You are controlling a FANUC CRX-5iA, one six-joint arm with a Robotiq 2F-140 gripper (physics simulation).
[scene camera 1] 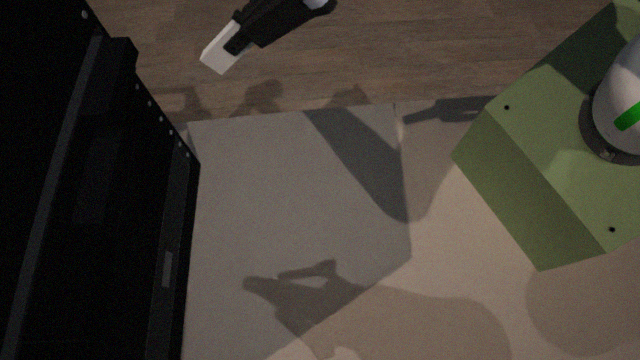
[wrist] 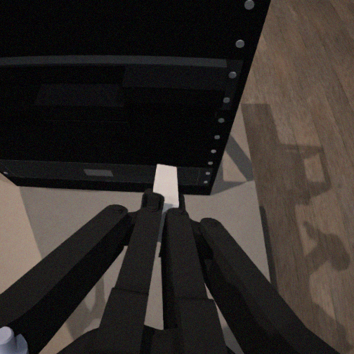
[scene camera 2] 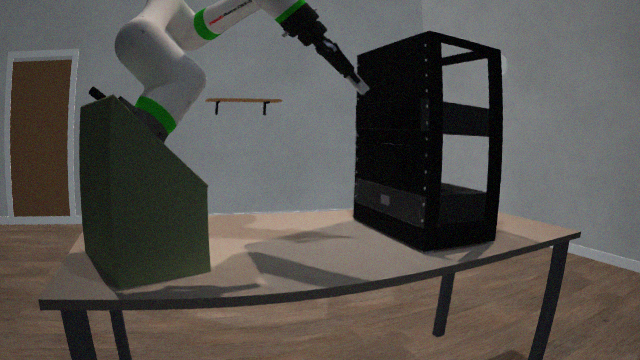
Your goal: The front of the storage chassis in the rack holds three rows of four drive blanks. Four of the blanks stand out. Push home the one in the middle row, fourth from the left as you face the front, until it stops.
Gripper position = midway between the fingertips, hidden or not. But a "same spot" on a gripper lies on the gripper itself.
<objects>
My gripper shows in scene camera 1, in the wrist view and in scene camera 2 [365, 91]. A black rack shows in scene camera 1, in the wrist view [100, 100] and in scene camera 2. The same spot on the black rack: [scene camera 2: 398, 190] is [scene camera 1: 164, 215]. The same spot on my gripper: [scene camera 1: 244, 31] is [wrist: 104, 208].
</objects>
